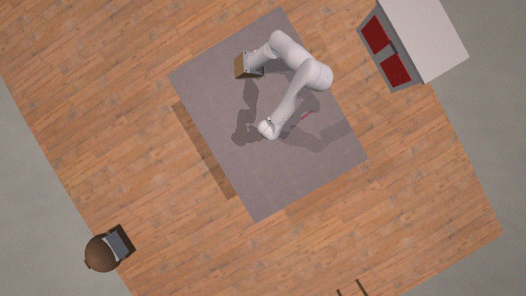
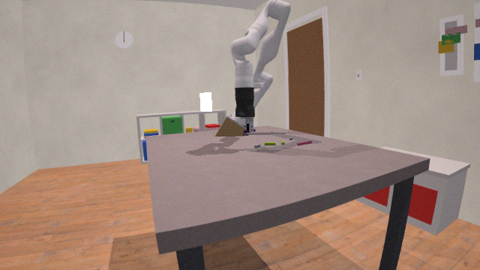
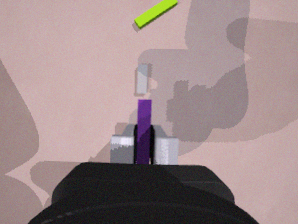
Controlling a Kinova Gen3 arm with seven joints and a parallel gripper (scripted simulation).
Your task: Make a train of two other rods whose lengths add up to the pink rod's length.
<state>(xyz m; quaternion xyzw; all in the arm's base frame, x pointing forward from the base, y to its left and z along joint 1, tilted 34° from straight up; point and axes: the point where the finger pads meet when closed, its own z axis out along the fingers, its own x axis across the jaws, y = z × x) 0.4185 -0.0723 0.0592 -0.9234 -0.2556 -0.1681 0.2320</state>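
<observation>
Now: the dark grey rod 30 mm behind my hand, 40 mm to the left of it and 90 mm below it. From my hand the other things lie so: pink rod 20 mm behind, 260 mm to the left, 90 mm below; then purple rod 10 mm below.
</observation>
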